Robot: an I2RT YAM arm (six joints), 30 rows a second.
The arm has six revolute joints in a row. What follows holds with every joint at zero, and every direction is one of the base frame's.
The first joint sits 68 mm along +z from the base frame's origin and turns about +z.
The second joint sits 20 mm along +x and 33.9 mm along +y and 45.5 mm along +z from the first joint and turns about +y.
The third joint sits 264 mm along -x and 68.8 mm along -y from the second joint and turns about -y.
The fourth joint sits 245 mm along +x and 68.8 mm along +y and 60 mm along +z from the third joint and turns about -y.
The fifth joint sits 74 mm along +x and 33.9 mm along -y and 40.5 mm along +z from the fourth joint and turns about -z.
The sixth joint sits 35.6 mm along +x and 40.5 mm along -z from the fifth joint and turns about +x.
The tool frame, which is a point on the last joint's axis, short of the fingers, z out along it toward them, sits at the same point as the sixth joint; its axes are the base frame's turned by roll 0, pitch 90 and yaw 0 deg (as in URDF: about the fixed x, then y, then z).
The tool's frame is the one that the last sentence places.
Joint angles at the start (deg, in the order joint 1, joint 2, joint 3, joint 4, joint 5, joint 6): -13.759 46.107 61.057 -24.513 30.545 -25.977
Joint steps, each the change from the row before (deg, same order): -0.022 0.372 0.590 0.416 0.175 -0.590; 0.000 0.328 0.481 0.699 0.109 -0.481; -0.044 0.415 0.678 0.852 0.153 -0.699; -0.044 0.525 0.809 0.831 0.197 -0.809; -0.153 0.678 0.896 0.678 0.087 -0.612; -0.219 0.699 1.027 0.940 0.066 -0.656; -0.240 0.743 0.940 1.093 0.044 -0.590; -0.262 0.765 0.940 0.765 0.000 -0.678; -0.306 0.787 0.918 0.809 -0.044 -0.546; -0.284 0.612 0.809 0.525 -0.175 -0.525
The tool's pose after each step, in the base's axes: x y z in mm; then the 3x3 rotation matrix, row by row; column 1 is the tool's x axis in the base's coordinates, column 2 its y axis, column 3 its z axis. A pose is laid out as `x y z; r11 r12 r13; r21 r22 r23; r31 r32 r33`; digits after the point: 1 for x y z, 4 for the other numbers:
153.3 -56.3 410.7; -0.4456 0.5541 0.7031; -0.2866 0.6558 -0.6984; -0.8481 -0.5127 -0.1334
154.2 -56.6 413.9; -0.4386 0.5590 0.7036; -0.2945 0.6503 -0.7002; -0.8490 -0.5144 -0.1207
155.2 -57.1 418.2; -0.4305 0.5656 0.7033; -0.3051 0.6422 -0.7032; -0.8494 -0.5174 -0.1039
156.4 -57.6 423.0; -0.4239 0.5720 0.7022; -0.3166 0.6328 -0.7066; -0.8486 -0.5219 -0.0872
158.2 -58.5 427.5; -0.4186 0.5781 0.7004; -0.3249 0.6249 -0.7099; -0.8481 -0.5247 -0.0738
159.7 -59.6 433.2; -0.4087 0.5877 0.6983; -0.3346 0.6154 -0.7137; -0.8492 -0.5253 -0.0549
161.7 -60.9 438.5; -0.3979 0.5980 0.6957; -0.3436 0.6060 -0.7174; -0.8506 -0.5246 -0.0356
163.7 -62.2 443.1; -0.3931 0.6044 0.6929; -0.3525 0.5970 -0.7207; -0.8492 -0.5276 -0.0216
165.8 -63.8 447.6; -0.3871 0.6118 0.6898; -0.3599 0.5886 -0.7239; -0.8489 -0.5285 -0.0076
167.3 -65.0 451.4; -0.3831 0.6158 0.6885; -0.3673 0.5823 -0.7253; -0.8475 -0.5307 0.0031

